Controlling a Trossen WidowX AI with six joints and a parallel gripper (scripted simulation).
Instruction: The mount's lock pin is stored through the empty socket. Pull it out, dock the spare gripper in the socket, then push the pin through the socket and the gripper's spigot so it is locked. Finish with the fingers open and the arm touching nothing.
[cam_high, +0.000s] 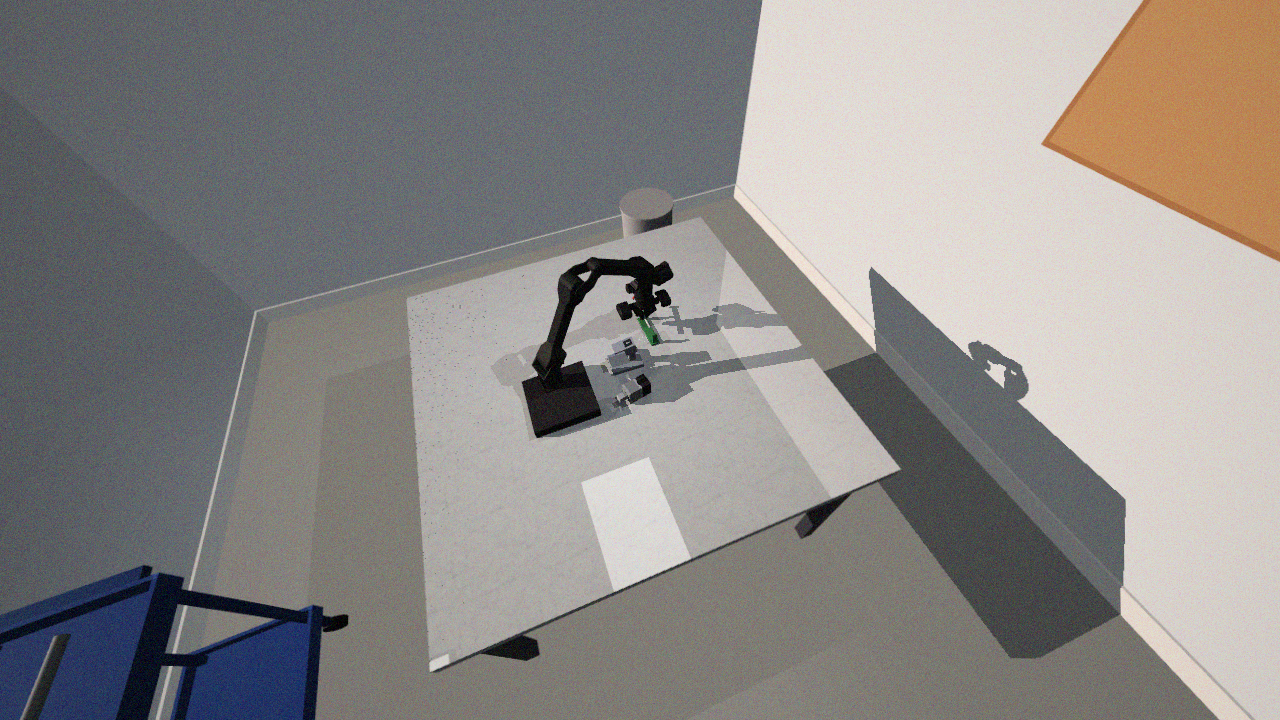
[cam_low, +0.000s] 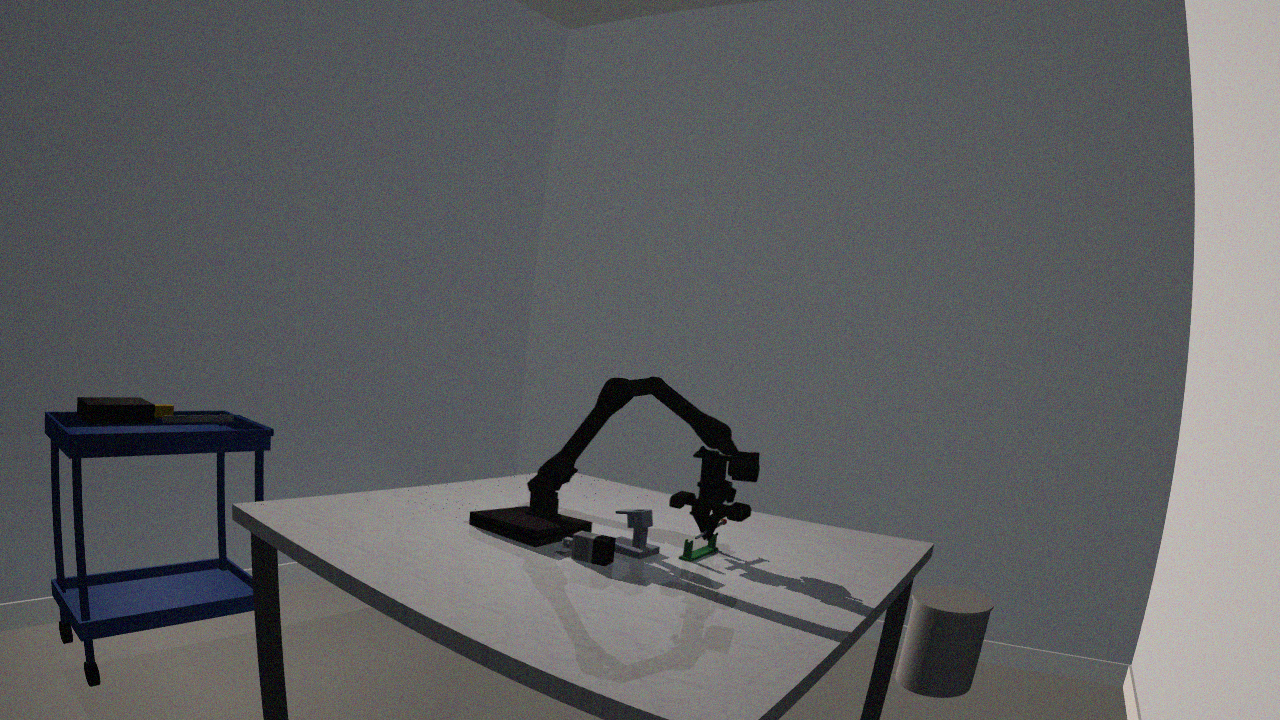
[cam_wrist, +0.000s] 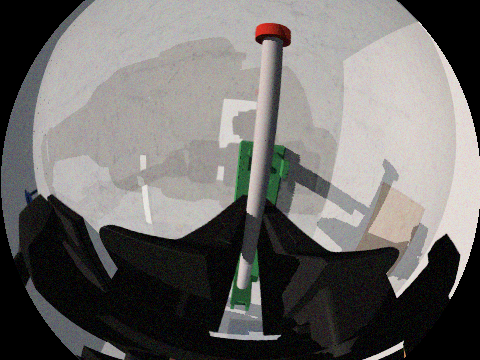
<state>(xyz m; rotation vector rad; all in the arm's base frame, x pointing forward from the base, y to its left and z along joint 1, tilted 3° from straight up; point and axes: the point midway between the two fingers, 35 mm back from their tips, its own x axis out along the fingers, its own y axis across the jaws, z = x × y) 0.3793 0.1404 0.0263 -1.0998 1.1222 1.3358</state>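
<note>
My gripper tip is now 40 mm to the left of the green rack and 10 mm above it. Also, from my gripper tip: mount (110 mm behind, 140 mm to the right, 20 mm above); spare gripper (140 mm behind, 280 mm to the right).
</note>
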